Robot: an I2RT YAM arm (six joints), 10 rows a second.
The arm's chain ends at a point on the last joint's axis. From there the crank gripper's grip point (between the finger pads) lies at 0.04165 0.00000 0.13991 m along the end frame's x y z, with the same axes.
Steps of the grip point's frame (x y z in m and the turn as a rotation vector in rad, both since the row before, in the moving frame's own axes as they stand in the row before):
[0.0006 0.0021 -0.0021 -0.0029 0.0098 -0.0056]
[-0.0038 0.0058 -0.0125 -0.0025 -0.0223 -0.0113]
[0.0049 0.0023 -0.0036 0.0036 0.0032 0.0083]
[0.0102 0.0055 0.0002 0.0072 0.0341 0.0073]
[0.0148 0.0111 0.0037 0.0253 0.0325 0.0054]
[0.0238 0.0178 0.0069 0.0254 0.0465 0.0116]
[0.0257 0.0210 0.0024 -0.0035 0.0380 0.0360]
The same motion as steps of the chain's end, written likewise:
[-0.0008 0.0019 -0.0017 -0.0029 0.0098 -0.0056]
[-0.0007 0.0059 -0.0134 -0.0025 -0.0223 -0.0113]
[0.0045 0.0025 -0.0035 0.0036 0.0032 0.0083]
[0.0055 0.0062 0.0017 0.0072 0.0341 0.0073]
[0.0103 0.0144 0.0052 0.0253 0.0325 0.0054]
[0.0173 0.0208 0.0090 0.0254 0.0465 0.0116]
[0.0205 0.0189 0.0041 -0.0035 0.0380 0.0360]

